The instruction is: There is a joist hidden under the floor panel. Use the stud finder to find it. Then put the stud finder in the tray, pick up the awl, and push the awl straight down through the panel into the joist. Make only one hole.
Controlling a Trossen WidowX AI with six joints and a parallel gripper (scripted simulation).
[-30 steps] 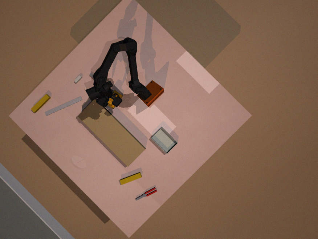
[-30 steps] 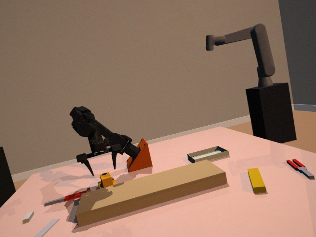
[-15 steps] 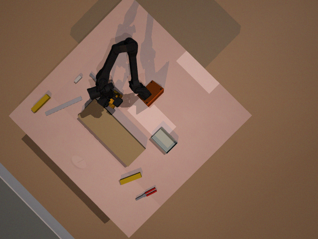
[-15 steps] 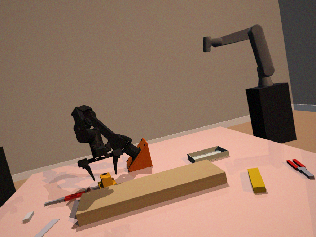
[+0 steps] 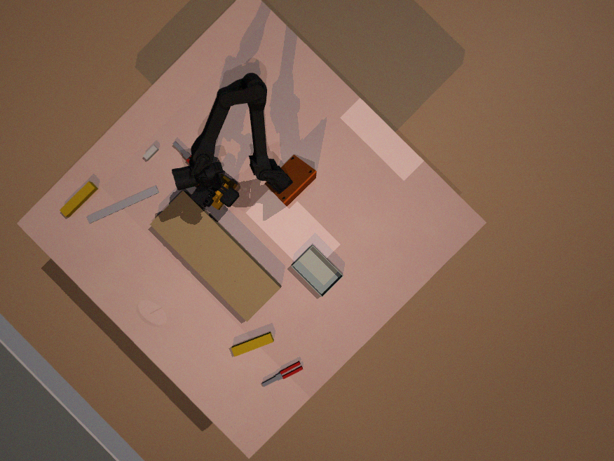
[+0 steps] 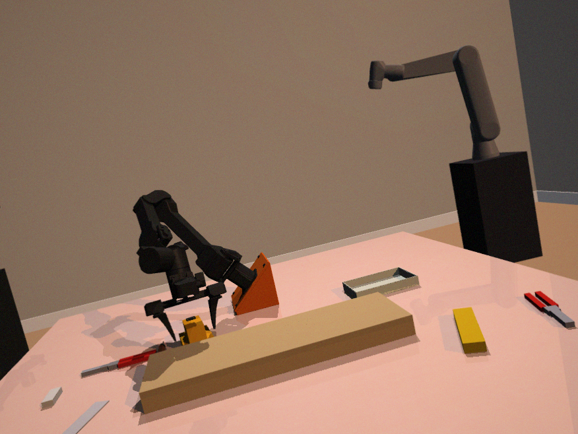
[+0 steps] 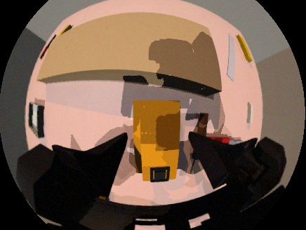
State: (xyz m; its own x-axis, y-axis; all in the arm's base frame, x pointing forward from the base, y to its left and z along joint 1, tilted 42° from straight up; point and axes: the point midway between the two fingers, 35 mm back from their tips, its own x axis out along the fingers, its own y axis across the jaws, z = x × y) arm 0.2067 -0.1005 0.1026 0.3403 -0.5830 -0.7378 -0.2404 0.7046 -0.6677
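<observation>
The stud finder lies 2 cm behind my gripper tip and 2 cm above it. Also, from my gripper tip: grey bar (32 cm ahead, 21 cm to the right, 3 cm below); indicator window (4 cm behind, 1 cm to the right, 3 cm above); awl (2 cm behind, 9 cm to the right, 2 cm below).
</observation>
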